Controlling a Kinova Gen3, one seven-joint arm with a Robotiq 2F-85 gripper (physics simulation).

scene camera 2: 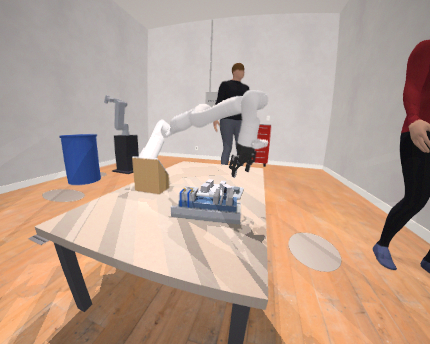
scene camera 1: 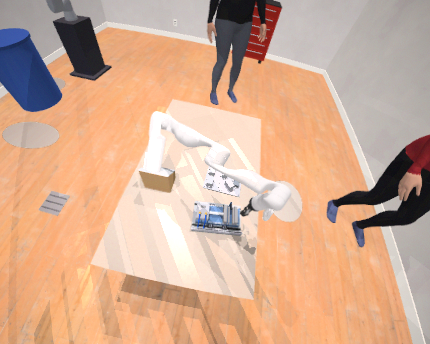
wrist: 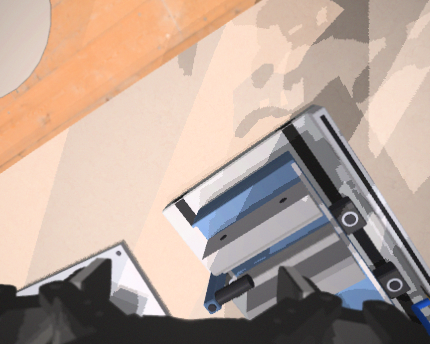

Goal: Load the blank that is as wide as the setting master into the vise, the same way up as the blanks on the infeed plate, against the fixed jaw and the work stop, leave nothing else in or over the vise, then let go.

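Places are measured from the arm's base along level axes (x back, y right, z up), in millimetres.
Pixels of known places: gripper, between the fingertips: (scene camera 2: 240, 174) (scene camera 1: 246, 206) (wrist: 194, 280); arm's base, origin of its link: (scene camera 2: 146, 163) (scene camera 1: 152, 169).
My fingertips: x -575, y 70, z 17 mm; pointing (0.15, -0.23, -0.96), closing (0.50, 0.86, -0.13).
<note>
For each thing: its top centre in the pictures, then the offset to it from my fingertips. "spot": a spot on its surface instead.
- vise, centre of its top: (wrist: 334, 329) (scene camera 2: 208, 191) (scene camera 1: 219, 213) dx +130, dy +46, dz -85 mm
- grey base, a spot on its surface: (scene camera 2: 205, 214) spot: dx +110, dy +138, dz -152 mm
- black handle, a spot on its surface: (wrist: 235, 290) spot: dx +68, dy -15, dz -88 mm
- white infeed plate, centre of its top: (scene camera 2: 221, 189) (scene camera 1: 223, 180) dx +148, dy -235, dz -176 mm
My gripper (scene camera 1: 245, 212) (scene camera 2: 241, 172) (wrist: 194, 280) is open and empty, above the table near the handle end of the vise. The vise (scene camera 1: 216, 218) (scene camera 2: 216, 205) (wrist: 272, 172) has a blue body and grey jaws, on a grey base (scene camera 2: 205, 214). In the wrist view a black handle (wrist: 235, 290) on a blue crank lies between the fingertips, lower in height. The white infeed plate (scene camera 1: 212, 189) (wrist: 119, 265) carries grey blanks; the wrist view shows one corner, partly behind a finger. The setting master, blank widths and anything between the jaws cannot be told clearly.
Two ringed dark blocks (wrist: 350, 218) (wrist: 395, 285) sit along the base's rail. Blue uprights (scene camera 1: 199, 220) (scene camera 2: 182, 197) stand at the base's left end. A brown box (scene camera 1: 157, 180) (scene camera 2: 150, 175) is by the arm's foot. The table edge is close on the gripper's right. Two people stand beyond the table.
</note>
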